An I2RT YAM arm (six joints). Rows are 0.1 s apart.
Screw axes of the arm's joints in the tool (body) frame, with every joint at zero. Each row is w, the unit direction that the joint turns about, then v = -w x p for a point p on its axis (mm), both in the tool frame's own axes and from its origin. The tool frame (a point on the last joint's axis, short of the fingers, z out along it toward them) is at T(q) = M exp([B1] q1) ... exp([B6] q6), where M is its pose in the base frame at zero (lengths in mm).
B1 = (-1, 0, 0, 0, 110.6, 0)
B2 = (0, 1, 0, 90.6, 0, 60)
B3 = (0, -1, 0, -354.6, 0, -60)
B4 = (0, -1, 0, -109.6, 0, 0)
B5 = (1, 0, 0, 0, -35.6, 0)
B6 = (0, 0, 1, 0, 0, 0)
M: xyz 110.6 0 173.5 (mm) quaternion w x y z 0.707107 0 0.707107 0
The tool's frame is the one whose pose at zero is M.
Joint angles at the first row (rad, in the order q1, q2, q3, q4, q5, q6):
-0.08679, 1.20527, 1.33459, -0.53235, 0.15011, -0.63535
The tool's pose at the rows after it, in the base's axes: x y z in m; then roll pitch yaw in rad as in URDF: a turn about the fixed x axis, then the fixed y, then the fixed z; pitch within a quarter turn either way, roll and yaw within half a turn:
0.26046 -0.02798 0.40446 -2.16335 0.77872 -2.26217
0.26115 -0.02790 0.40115 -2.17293 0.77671 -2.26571
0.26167 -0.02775 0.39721 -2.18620 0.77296 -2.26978
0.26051 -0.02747 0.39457 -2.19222 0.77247 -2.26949
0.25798 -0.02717 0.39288 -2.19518 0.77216 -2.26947
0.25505 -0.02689 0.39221 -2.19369 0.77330 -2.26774
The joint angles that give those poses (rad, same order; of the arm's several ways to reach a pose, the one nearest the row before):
-0.08679, 1.20527, 1.32274, -0.53119, 0.14934, -0.63382
-0.08677, 1.20529, 1.31171, -0.52700, 0.14554, -0.63305
-0.08680, 1.20487, 1.29908, -0.52471, 0.13979, -0.63306
-0.08679, 1.19841, 1.28577, -0.52166, 0.13486, -0.63306
-0.08679, 1.18773, 1.27317, -0.52166, 0.13255, -0.63306
-0.08680, 1.17588, 1.26286, -0.52167, 0.13178, -0.63307

